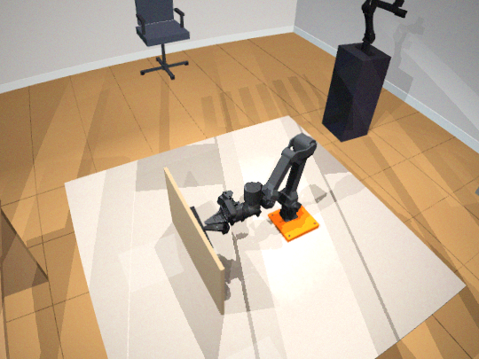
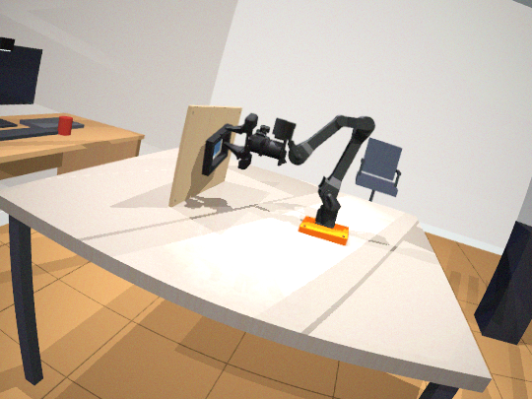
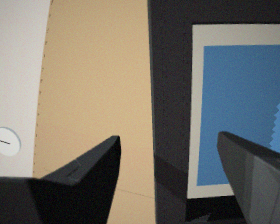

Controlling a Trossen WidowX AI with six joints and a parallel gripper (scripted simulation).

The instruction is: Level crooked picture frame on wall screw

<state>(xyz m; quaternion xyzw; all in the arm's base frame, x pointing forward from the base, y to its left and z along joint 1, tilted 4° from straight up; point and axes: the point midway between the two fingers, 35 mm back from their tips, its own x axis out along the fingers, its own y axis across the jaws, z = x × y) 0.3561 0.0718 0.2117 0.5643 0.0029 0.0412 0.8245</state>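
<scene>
My gripper tip is 30 mm short of the picture frame, 10 mm to the left of it and 50 mm above it. From my gripper tip the other things lie so: wall board: 40 mm ahead, 60 mm below.
</scene>
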